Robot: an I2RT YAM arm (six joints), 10 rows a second.
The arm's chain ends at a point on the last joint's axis. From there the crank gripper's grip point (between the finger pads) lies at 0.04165 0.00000 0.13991 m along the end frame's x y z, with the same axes.
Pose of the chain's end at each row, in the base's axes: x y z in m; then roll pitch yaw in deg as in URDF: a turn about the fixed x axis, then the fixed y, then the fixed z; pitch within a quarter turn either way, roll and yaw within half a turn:
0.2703, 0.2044, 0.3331, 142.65, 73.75, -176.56
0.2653, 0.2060, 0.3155, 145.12, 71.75, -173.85
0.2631, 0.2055, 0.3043, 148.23, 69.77, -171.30
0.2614, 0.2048, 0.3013, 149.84, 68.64, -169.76
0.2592, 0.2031, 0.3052, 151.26, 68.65, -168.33
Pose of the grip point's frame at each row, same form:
0.3602, 0.2948, 0.2620, 142.65, 73.75, -176.56
0.3521, 0.2958, 0.2400, 145.12, 71.75, -173.85
0.3480, 0.2930, 0.2241, 148.23, 69.77, -171.30
0.3448, 0.2913, 0.2185, 149.84, 68.64, -169.76
0.3426, 0.2890, 0.2217, 151.26, 68.65, -168.33

